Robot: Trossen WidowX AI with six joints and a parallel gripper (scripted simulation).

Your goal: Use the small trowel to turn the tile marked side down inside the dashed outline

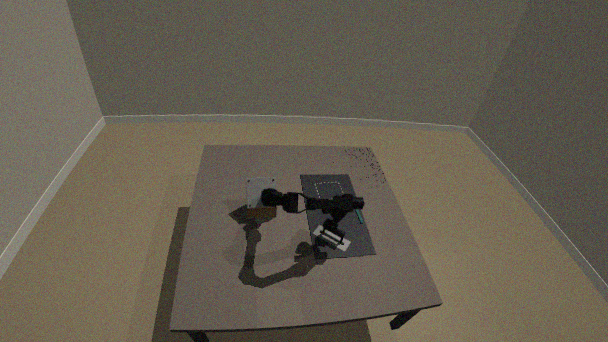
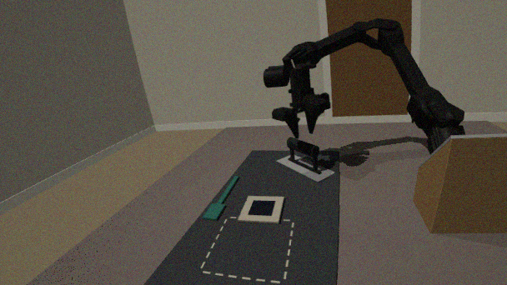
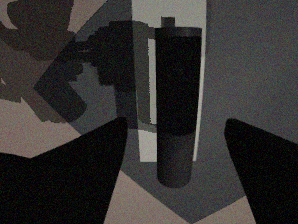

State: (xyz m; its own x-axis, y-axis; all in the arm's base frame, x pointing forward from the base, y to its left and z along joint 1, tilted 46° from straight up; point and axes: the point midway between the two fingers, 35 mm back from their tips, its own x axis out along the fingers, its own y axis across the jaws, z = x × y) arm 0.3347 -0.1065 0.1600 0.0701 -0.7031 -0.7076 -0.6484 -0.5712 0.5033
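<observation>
Now: the small trowel 1 cm behind my gripper tip, 1 cm to the left of it and 7 cm below it. The rest, counted from my gripper tip: dark mat (6 cm ahead, 19 cm to the left, 13 cm below); then teal flat tool (20 cm ahead, 21 cm to the left, 11 cm below); then tile (8 cm ahead, 23 cm to the left, 10 cm below).
</observation>
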